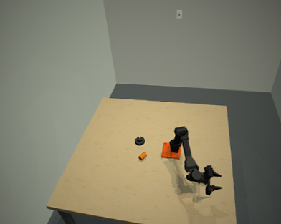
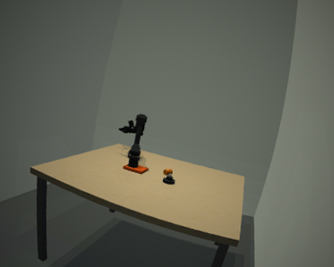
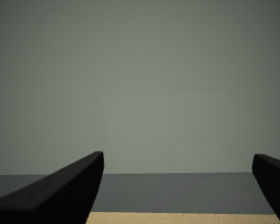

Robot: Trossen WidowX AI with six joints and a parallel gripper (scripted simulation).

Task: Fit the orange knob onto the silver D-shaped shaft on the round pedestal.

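Now: gripper tip 610 mm short of the orange knob, 200 mm to the left of it and 180 mm above it. Also, from my gripper tip: round dark pedestal (710 mm ahead, 350 mm to the right, 170 mm below).
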